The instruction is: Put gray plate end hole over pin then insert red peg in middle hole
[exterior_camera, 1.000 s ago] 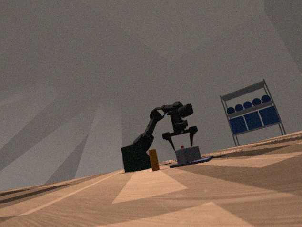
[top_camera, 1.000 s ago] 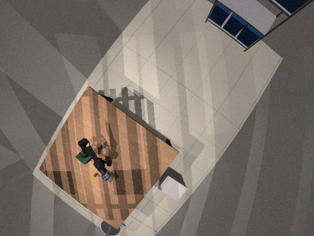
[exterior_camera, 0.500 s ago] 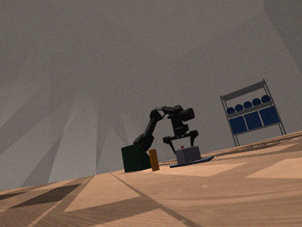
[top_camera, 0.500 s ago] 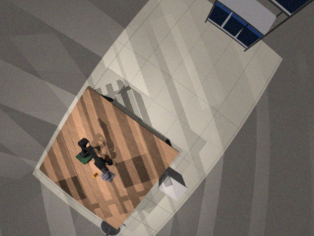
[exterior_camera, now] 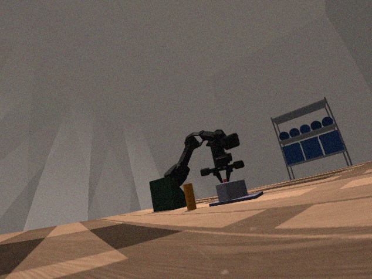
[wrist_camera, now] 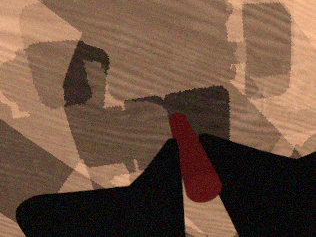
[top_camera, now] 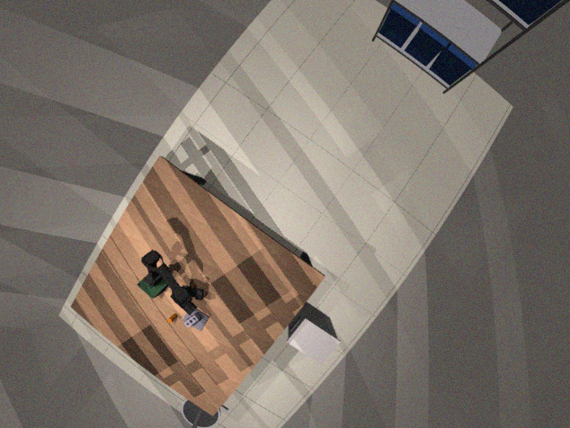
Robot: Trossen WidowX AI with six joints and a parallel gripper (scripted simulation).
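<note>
Right now my gripper tip is 17 cm to the left of the gray plate and 14 cm short of it. Round my gripper tip: dark base: 15 cm to the right, 14 cm ahead, 3 cm below; then red peg: right at my gripper tip; then orange block: 26 cm to the right, 4 cm ahead.
</note>
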